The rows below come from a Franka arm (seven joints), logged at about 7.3 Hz.
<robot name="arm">
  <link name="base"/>
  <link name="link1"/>
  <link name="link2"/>
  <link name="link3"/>
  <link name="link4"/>
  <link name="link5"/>
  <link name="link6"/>
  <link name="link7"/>
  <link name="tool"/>
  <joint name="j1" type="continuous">
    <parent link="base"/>
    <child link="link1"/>
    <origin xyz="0 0 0.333"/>
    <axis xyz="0 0 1"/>
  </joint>
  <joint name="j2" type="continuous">
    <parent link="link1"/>
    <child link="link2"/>
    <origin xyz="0 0 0"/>
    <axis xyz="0 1 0"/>
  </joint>
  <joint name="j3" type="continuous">
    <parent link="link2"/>
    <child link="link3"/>
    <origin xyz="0 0 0.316"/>
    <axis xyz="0 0 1"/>
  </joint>
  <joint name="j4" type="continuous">
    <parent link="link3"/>
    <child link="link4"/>
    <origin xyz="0.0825 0 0"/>
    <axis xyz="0 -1 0"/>
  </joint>
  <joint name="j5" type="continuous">
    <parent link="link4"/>
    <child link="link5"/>
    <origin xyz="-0.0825 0 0.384"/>
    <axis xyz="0 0 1"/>
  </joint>
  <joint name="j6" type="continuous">
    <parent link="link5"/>
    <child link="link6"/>
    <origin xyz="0 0 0"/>
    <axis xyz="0 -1 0"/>
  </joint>
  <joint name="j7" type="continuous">
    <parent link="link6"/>
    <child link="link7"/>
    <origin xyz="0.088 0 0"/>
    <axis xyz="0 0 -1"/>
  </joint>
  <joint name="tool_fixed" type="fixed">
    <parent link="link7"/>
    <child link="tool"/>
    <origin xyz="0 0 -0.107" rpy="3.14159 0 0"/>
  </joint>
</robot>
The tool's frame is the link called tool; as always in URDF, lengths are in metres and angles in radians. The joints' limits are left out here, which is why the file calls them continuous.
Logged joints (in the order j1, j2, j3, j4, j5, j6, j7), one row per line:
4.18 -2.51 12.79 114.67 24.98 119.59 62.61
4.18 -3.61 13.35 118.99 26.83 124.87 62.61
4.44 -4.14 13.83 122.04 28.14 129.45 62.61
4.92 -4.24 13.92 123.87 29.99 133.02 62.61
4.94 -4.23 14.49 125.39 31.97 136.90 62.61
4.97 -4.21 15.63 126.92 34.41 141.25 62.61
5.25 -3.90 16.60 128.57 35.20 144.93 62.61
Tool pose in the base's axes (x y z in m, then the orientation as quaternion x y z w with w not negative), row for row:
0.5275 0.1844 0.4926 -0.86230 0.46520 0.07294 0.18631
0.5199 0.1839 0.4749 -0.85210 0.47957 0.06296 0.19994
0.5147 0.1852 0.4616 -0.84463 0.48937 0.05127 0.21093
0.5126 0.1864 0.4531 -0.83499 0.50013 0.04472 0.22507
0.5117 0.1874 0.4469 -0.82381 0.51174 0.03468 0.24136
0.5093 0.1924 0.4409 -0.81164 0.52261 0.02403 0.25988
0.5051 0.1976 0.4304 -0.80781 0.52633 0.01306 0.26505
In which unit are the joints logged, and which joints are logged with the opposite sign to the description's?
The joints are logged in degrees. Opposite sign: j4.
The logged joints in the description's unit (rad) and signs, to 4 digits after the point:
0.0730 -0.0438 0.2232 -2.0014 0.4360 2.0872 1.0928
0.0730 -0.0630 0.2330 -2.0768 0.4683 2.1794 1.0928
0.0775 -0.0723 0.2414 -2.1300 0.4911 2.2593 1.0928
0.0859 -0.0740 0.2429 -2.1619 0.5234 2.3216 1.0928
0.0862 -0.0738 0.2529 -2.1885 0.5580 2.3894 1.0928
0.0867 -0.0735 0.2728 -2.2152 0.6006 2.4653 1.0928
0.0916 -0.0681 0.2897 -2.2440 0.6144 2.5295 1.0928

